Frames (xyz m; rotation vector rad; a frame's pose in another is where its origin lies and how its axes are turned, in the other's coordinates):
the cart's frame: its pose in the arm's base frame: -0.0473 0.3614 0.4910 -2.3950 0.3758 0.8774
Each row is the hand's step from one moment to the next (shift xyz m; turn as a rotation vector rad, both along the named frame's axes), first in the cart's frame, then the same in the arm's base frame.
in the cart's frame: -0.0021 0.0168 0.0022 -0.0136 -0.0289 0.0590
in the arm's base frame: -0.0099 -0.0121 -0.0068 -0.0275 0.0589 -0.0166
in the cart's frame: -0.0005 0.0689 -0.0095 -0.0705 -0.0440 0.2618
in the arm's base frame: -0.0253 -0.0611 -0.0215 -0.1660 0.1941 -0.1010
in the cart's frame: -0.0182 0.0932 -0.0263 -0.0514 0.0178 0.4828
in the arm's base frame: -0.0405 -0.0894 -0.0091 -0.2902 0.2729 -0.2782
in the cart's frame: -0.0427 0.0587 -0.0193 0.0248 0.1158 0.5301
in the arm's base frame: -0.0475 -0.0558 0.0167 -0.2995 0.2165 -0.3981
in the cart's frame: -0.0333 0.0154 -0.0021 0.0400 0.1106 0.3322
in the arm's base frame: -0.0305 -0.0114 0.0171 -0.1858 0.1033 -0.2811
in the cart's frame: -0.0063 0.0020 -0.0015 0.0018 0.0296 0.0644
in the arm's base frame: -0.0048 -0.0021 0.0043 -0.0440 0.0139 -0.0538
